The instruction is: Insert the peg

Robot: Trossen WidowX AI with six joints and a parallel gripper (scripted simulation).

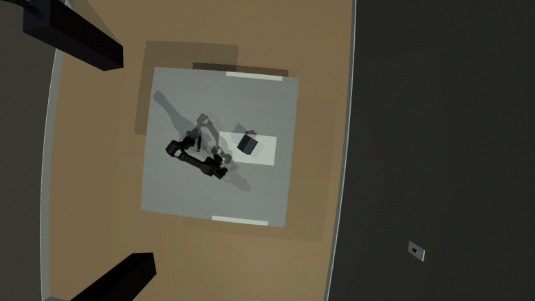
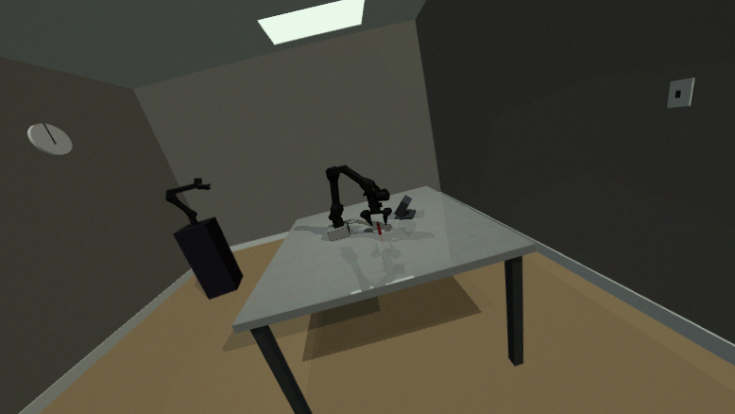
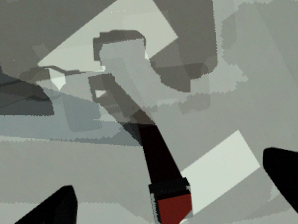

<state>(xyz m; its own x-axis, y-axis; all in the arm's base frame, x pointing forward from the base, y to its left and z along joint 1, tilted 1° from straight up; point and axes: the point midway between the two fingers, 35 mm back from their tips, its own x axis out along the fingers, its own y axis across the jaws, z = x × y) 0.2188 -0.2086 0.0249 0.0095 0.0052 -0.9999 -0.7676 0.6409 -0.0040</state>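
My gripper tip is now right at the peg. From my gripper tip the other things lie so: sloped panel 24 cm ahead, 15 cm to the left, 1 cm above.
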